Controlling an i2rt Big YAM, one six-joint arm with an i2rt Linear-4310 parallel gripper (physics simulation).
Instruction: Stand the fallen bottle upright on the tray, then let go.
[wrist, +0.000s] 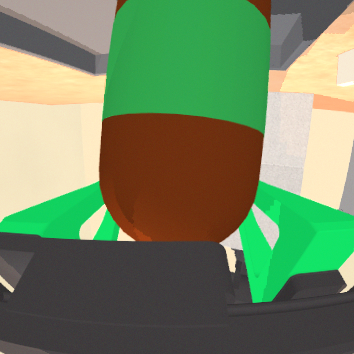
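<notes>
The brown bottle with a wide green label fills the middle of the wrist view. Its rounded brown end is nearest the gripper body, and its other end runs out past the top edge. My gripper is shut on the bottle, with one bright green finger on each side of it near the rounded end. The fingertips are partly hidden behind the bottle. A grey slab with a dark edge shows behind the bottle at the upper left; I cannot tell if it is the tray. Whether the bottle touches anything at its far end is hidden.
A grey block-like shape stands behind the bottle at the upper right. A wood-coloured surface runs across behind. A speckled light grey panel is right of the bottle, and a small white piece is at the right edge.
</notes>
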